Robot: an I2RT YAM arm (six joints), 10 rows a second.
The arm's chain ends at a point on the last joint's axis. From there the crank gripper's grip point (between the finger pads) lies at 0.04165 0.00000 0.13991 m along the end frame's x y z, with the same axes.
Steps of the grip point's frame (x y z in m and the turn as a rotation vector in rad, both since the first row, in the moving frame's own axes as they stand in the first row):
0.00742, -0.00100, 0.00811, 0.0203, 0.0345, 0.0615
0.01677, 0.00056, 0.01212, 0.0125, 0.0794, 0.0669
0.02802, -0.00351, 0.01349, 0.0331, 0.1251, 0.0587
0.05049, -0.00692, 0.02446, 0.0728, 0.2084, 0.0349
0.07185, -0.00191, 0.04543, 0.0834, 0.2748, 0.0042
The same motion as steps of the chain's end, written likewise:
0.00261, -0.00088, 0.00963, 0.0203, 0.0345, 0.0615
0.00585, -0.00087, 0.01586, 0.0125, 0.0794, 0.0669
0.01084, -0.00193, 0.01981, 0.0331, 0.1251, 0.0587
0.02232, 0.00092, 0.03641, 0.0728, 0.2084, 0.0349
0.03547, 0.00887, 0.06244, 0.0834, 0.2748, 0.0042

